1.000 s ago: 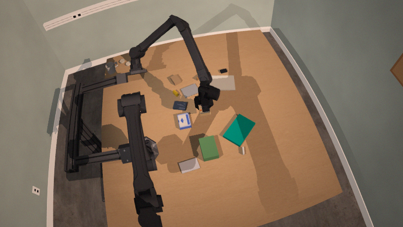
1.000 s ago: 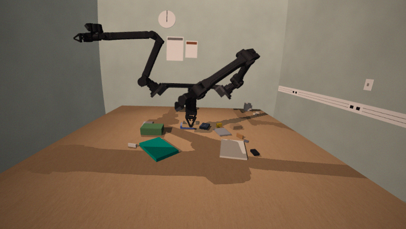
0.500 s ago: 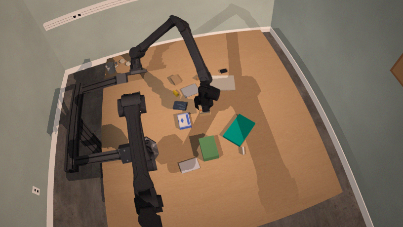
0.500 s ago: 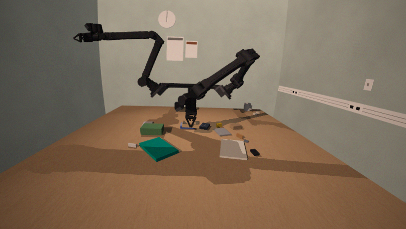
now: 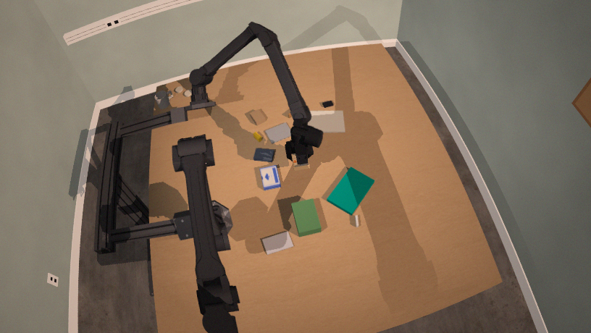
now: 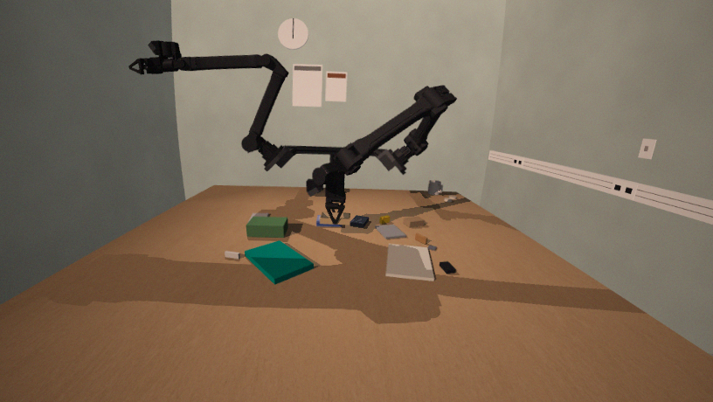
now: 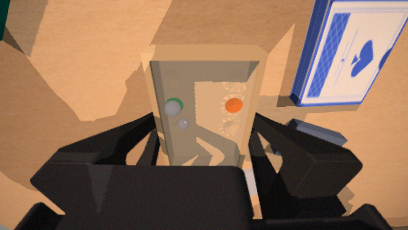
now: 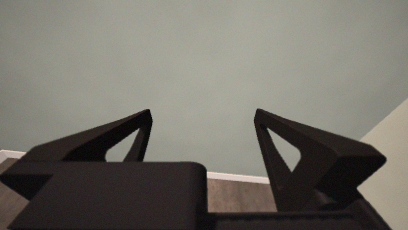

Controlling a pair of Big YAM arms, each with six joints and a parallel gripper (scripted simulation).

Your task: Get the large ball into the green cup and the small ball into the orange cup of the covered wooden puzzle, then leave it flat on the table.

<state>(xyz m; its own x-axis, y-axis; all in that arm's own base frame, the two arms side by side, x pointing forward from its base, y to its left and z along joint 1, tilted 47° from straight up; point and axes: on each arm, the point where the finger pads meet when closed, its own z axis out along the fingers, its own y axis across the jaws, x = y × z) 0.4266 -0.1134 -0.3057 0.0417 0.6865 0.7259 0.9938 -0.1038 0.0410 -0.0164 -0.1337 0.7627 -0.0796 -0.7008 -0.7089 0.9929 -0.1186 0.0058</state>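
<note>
My left gripper is now 1 cm above the covered wooden puzzle. Also, from my left hand: grey pad: 5 cm behind, 23 cm to the left, 7 cm below; then blue-and-white box: 15 cm behind, 2 cm to the right, 7 cm below; then navy block: 15 cm behind, 11 cm to the left, 7 cm below.
</note>
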